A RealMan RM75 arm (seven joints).
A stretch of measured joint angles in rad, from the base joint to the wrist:
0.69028, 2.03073, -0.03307, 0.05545, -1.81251, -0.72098, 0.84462
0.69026, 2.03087, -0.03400, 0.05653, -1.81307, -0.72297, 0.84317
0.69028, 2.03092, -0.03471, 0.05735, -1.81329, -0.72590, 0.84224
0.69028, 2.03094, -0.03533, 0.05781, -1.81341, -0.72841, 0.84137
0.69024, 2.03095, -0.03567, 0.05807, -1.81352, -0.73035, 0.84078
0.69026, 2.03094, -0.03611, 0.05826, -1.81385, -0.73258, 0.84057
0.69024, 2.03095, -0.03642, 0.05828, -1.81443, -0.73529, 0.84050
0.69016, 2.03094, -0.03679, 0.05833, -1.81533, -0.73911, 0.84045
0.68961, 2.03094, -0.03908, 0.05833, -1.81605, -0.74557, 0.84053
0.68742, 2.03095, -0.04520, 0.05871, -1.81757, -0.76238, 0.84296
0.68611, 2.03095, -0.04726, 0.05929, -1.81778, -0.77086, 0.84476
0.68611, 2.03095, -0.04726, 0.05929, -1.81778, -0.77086, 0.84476
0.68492, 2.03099, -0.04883, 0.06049, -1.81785, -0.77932, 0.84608
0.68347, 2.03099, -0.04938, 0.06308, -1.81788, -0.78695, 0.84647
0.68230, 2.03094, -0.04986, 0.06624, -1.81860, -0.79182, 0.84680
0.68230, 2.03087, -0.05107, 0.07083, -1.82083, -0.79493, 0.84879
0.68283, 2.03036, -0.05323, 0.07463, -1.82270, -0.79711, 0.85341
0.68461, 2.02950, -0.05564, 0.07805, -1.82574, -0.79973, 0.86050
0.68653, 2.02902, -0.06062, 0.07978, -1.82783, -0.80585, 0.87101
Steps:
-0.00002, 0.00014, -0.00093, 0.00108, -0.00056, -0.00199, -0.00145
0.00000, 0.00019, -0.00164, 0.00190, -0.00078, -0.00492, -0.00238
0.00000, 0.00021, -0.00226, 0.00236, -0.00090, -0.00743, -0.00325
-0.00004, 0.00022, -0.00260, 0.00262, -0.00101, -0.00937, -0.00384
-0.00002, 0.00021, -0.00304, 0.00281, -0.00134, -0.01160, -0.00405
-0.00004, 0.00022, -0.00335, 0.00283, -0.00192, -0.01431, -0.00412
-0.00012, 0.00021, -0.00372, 0.00288, -0.00282, -0.01813, -0.00417
-0.00067, 0.00021, -0.00601, 0.00288, -0.00354, -0.02459, -0.00409
-0.00286, 0.00022, -0.01213, 0.00326, -0.00506, -0.04140, -0.00166
-0.00417, 0.00022, -0.01419, 0.00384, -0.00527, -0.04988, 0.00014
-0.00417, 0.00022, -0.01419, 0.00384, -0.00527, -0.04988, 0.00014
-0.00536, 0.00026, -0.01576, 0.00504, -0.00534, -0.05834, 0.00146
-0.00681, 0.00026, -0.01631, 0.00763, -0.00537, -0.06597, 0.00185
-0.00798, 0.00021, -0.01679, 0.01079, -0.00609, -0.07084, 0.00218
-0.00798, 0.00014, -0.01800, 0.01538, -0.00832, -0.07395, 0.00417
-0.00745, -0.00037, -0.02016, 0.01918, -0.01019, -0.07613, 0.00879
-0.00567, -0.00123, -0.02257, 0.02260, -0.01323, -0.07875, 0.01588
-0.00375, -0.00171, -0.02755, 0.02433, -0.01532, -0.08487, 0.02639

